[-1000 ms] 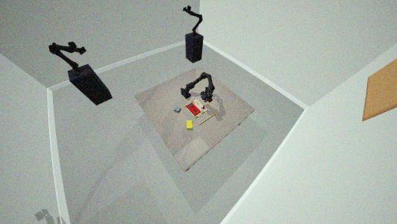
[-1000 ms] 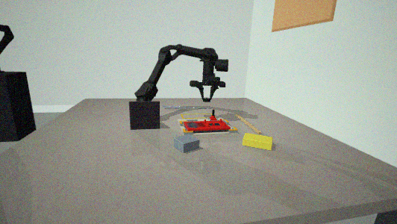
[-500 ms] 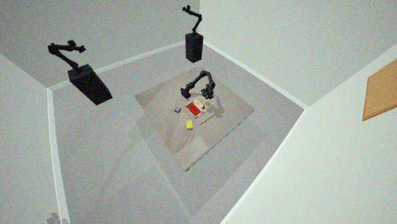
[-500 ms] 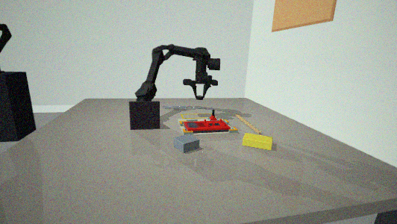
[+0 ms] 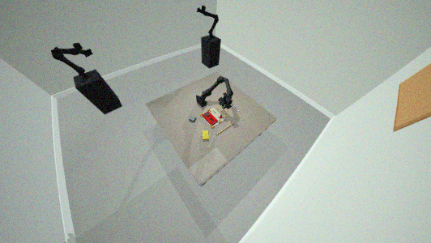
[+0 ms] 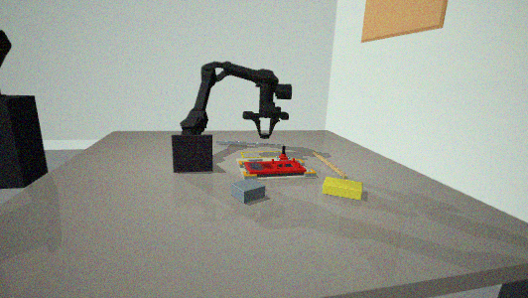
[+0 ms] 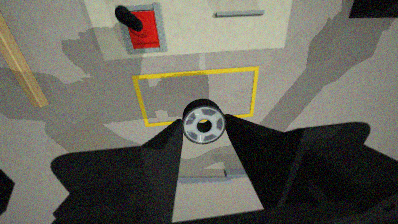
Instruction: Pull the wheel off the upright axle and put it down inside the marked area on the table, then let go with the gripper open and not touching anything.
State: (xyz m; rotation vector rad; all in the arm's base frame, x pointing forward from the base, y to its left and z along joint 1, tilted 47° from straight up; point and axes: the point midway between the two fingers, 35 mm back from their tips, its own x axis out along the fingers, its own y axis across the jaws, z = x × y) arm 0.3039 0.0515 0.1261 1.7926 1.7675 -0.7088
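The wheel lies right at my gripper tip. From my gripper tip the other things lie so: grey block (400 mm to the right, 140 mm behind, 70 mm below); then axle (100 mm to the right, 60 mm ahead, 50 mm below); then wooden stick (220 mm ahead, 160 mm to the right, 80 mm below).
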